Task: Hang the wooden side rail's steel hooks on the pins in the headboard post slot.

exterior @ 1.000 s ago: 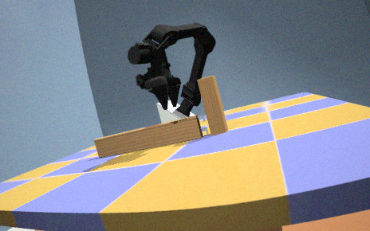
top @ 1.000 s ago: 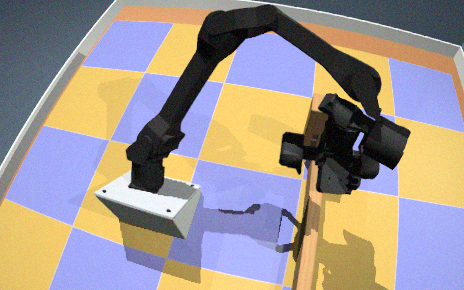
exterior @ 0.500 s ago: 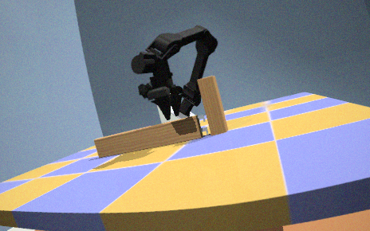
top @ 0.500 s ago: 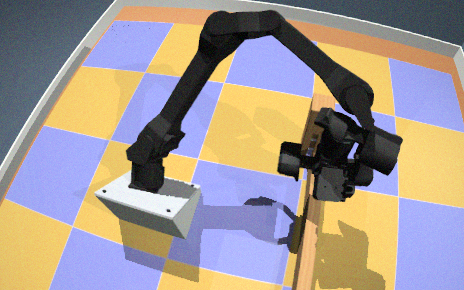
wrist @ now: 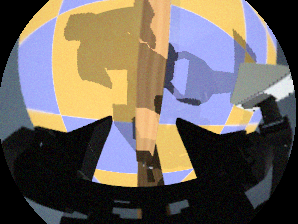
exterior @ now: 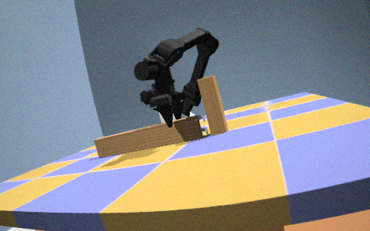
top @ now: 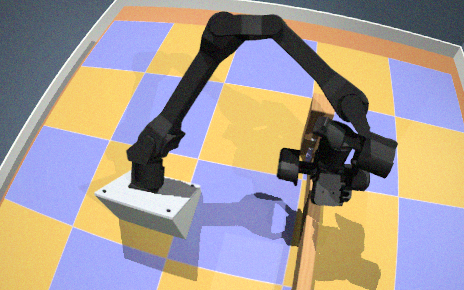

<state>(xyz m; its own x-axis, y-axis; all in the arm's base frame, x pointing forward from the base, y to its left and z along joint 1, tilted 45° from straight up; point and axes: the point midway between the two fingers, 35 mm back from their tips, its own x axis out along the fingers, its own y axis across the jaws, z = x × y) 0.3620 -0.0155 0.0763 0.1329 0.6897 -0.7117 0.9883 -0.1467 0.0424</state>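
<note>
The headboard post lies 13 cm to the left of my gripper tip and 2 cm above it.
</note>
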